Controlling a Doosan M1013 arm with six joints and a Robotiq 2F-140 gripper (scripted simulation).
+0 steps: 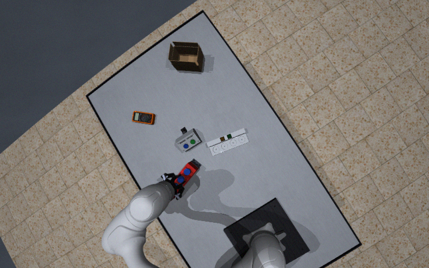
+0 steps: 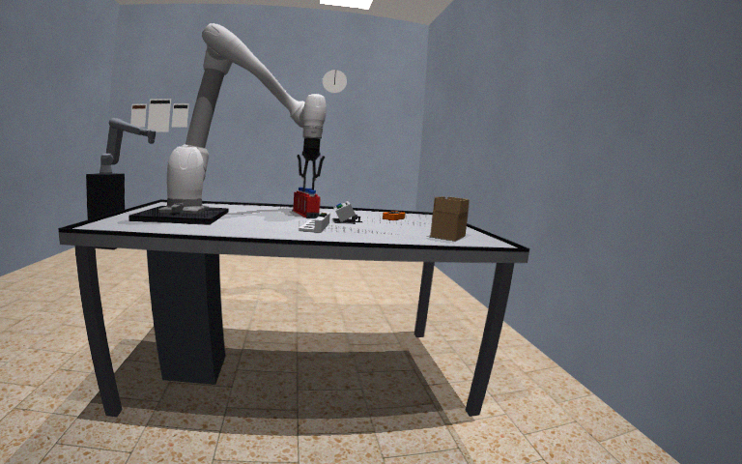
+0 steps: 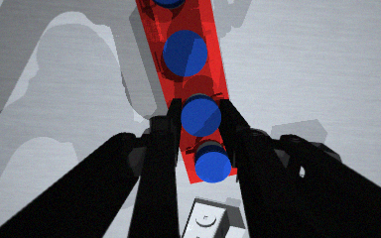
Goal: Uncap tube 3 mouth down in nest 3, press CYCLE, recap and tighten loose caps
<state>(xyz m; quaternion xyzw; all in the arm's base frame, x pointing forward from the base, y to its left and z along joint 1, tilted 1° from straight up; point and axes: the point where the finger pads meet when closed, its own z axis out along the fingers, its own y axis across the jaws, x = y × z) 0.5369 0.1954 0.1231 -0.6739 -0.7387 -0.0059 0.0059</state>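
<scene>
Right now the blue cap is 30 mm below my hand. The rest, counted from my hand: key housing (160 mm ahead, 120 mm to the right, 90 mm below); then green ready key (140 mm ahead, 140 mm to the right, 80 mm below); then blue cycle key (140 mm ahead, 100 mm to the right, 80 mm below).
</scene>
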